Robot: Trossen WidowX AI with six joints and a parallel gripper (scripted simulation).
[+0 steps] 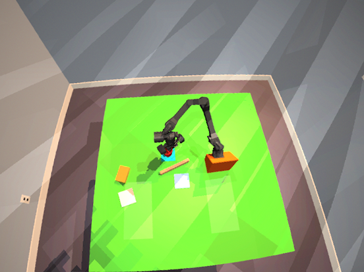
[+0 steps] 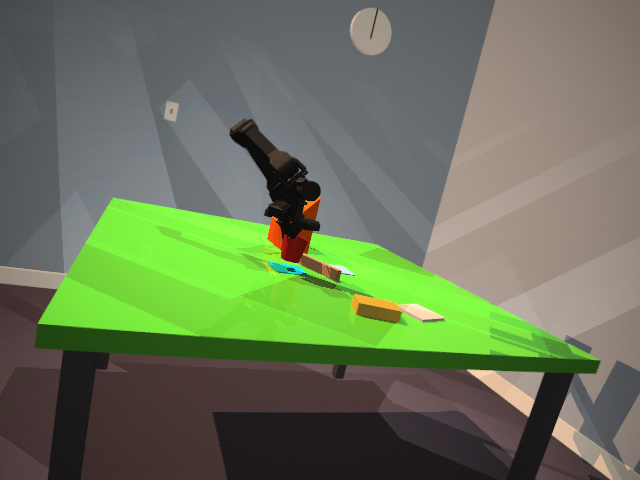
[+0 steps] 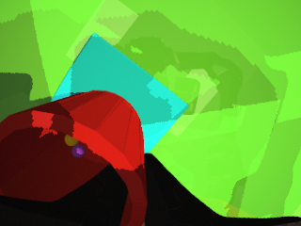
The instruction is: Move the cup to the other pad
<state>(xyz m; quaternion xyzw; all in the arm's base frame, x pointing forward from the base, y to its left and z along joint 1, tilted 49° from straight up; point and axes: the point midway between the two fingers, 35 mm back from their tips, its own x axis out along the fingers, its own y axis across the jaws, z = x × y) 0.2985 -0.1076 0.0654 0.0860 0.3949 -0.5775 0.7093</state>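
Right now the purple marble is 30 mm ahead of my gripper tip, 30 mm to the left of it and 20 mm below it. Round my gripper tip: yellow marble (40 mm ahead, 30 mm to the left, 20 mm below); then cup (30 mm ahead, 10 mm to the left); then cyan pad (30 mm ahead, 10 mm to the left, 70 mm below).
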